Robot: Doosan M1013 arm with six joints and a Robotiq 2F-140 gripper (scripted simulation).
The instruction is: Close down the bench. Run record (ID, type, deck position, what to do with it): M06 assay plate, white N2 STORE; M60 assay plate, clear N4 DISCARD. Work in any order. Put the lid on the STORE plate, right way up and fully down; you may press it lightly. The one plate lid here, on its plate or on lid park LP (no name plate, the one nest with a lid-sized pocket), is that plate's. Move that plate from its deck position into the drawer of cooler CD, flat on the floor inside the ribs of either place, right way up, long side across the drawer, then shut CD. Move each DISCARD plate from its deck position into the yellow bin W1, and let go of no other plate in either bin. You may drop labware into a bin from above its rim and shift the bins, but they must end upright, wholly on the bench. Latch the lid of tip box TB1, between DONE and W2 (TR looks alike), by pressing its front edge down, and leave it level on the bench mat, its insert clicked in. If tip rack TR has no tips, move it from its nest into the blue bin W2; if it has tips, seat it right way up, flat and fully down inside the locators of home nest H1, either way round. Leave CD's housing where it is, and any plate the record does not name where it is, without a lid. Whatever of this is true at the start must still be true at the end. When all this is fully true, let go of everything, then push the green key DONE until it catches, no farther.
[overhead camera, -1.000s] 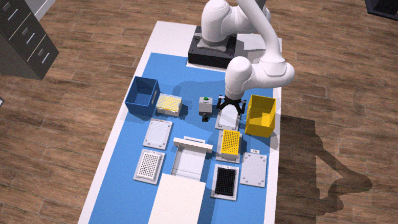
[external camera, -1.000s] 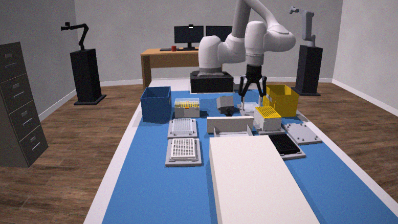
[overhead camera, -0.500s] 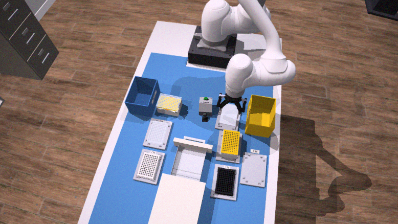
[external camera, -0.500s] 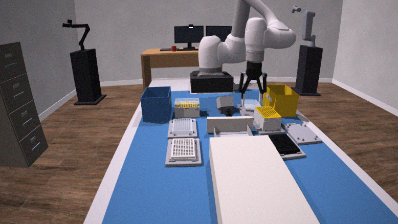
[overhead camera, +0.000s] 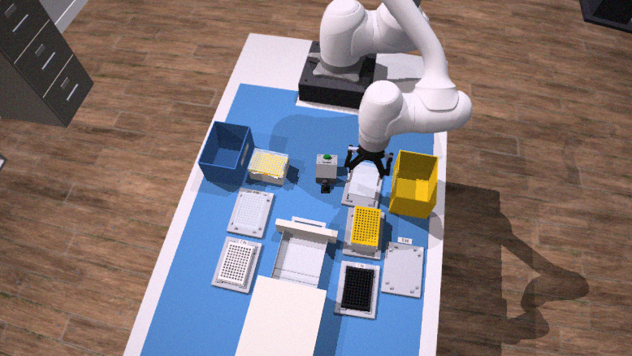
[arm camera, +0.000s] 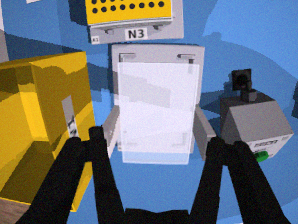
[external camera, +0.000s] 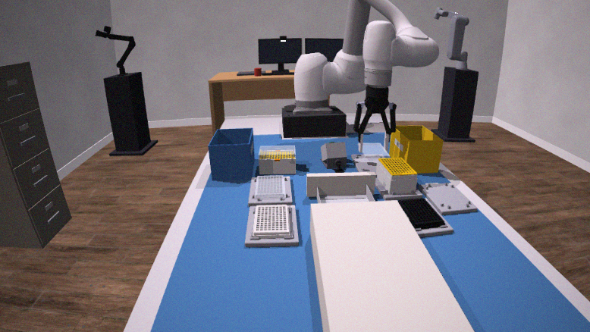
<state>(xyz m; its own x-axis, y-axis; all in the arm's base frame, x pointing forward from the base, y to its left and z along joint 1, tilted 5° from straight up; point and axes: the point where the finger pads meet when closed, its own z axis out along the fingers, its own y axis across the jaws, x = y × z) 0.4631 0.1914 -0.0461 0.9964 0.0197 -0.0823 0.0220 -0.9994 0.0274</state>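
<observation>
The lid park nest is 80 mm below my hand. Round my hand: green key DONE: 50 mm behind, 140 mm to the right, 20 mm below; then clear plate lid: 20 mm below; then tip rack TR: 160 mm ahead, 30 mm to the left, 30 mm below.
</observation>
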